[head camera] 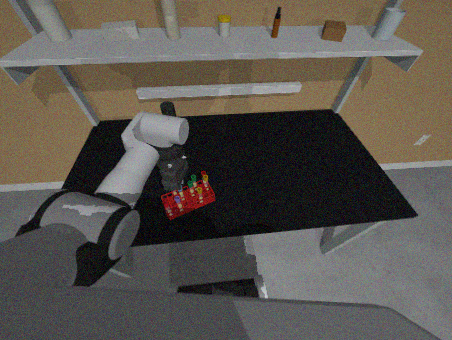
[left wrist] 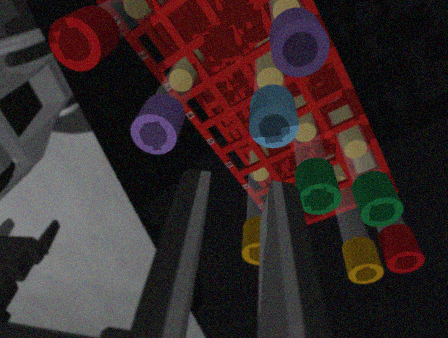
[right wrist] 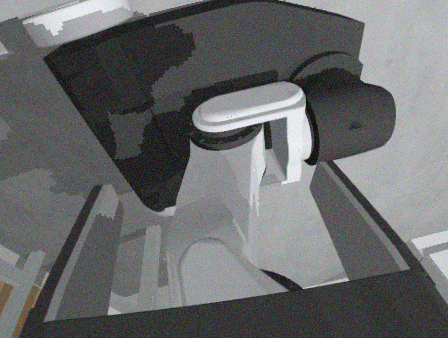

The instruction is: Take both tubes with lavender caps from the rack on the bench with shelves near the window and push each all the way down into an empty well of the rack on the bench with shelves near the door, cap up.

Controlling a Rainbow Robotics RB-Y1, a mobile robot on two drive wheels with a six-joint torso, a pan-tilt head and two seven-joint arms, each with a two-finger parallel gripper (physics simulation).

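Frame: origin at the robot's base, x ahead, y left, z up, level; millimetres.
Where they show: left gripper, between the fingertips: [head camera: 179, 185] [left wrist: 237, 197]; right gripper, between the fingertips: [left wrist: 33, 222] [right wrist: 218, 185].
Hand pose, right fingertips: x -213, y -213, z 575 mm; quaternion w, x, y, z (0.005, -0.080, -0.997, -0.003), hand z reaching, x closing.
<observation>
Things, the pixels of their top centre, and the offset from my right fingertips. "*": a spot on its surface instead. Level surfaces: height alone.
- red rack, centre of its top: [left wrist: 271, 109] [head camera: 187, 195] 295 mm left, 526 mm ahead, 244 mm up
- lavender cap, a spot on its surface: [head camera: 177, 199] * 322 mm left, 475 mm ahead, 306 mm up
- blue cap, centre of its top: [left wrist: 273, 127] 319 mm left, 529 mm ahead, 306 mm up
- black bench, height of its surface: 187 mm up
- grey shelf, height of its surface: 644 mm up
A red rack [head camera: 191, 207] [left wrist: 356, 107] stands on the black bench top with capped tubes. One lavender-capped tube [left wrist: 157, 124] is at the rack's left side in the left wrist view. The other lavender-capped tube [left wrist: 300, 44] is across the rack at the upper right. In the head view one lavender cap [head camera: 177, 199] shows near the rack's left end. My left gripper [left wrist: 237, 197] [head camera: 173, 187] is partly open and empty, its fingertips below the left lavender cap in the wrist picture. My right gripper [right wrist: 218, 185] is wide open and empty, away from the rack.
A blue cap [left wrist: 274, 116], two green caps, yellow caps and red caps stand among the lavender ones. The black bench [head camera: 300, 170] extends right of the rack. A grey shelf [head camera: 200, 50] above it holds bottles and boxes. Robot body parts fill much of the right wrist view.
</observation>
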